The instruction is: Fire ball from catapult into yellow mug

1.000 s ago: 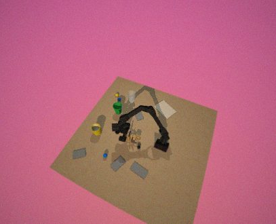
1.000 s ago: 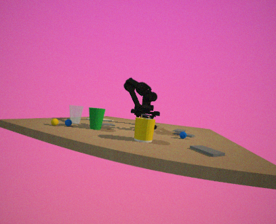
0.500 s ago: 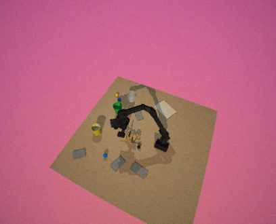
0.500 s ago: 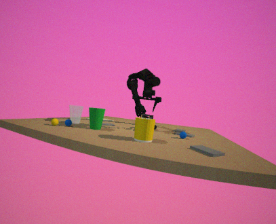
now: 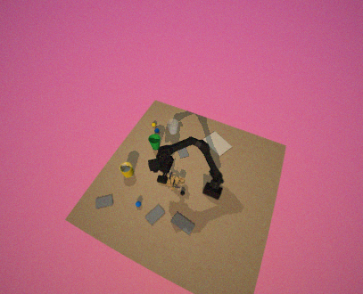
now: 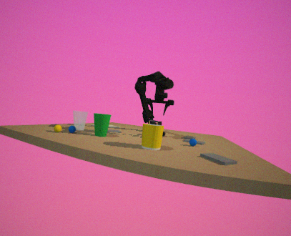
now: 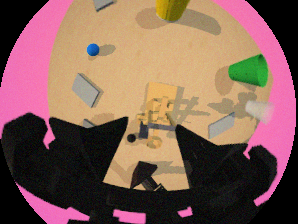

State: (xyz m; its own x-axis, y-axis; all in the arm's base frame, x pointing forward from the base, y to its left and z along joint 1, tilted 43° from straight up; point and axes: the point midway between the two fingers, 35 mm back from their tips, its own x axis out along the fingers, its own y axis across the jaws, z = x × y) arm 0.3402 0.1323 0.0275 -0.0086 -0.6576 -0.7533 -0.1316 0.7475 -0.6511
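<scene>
Now: gripper tip 140 mm past the small black ball, 130 mm above it and 30 mm to the right of it. The rest, counted from my gripper tip: yellow mug: 310 mm ahead, 120 mm below, 40 mm to the left; then green cup: 260 mm to the right, 220 mm ahead, 110 mm below; then wooden catapult: 90 mm below, 40 mm behind, 20 mm to the right.
</scene>
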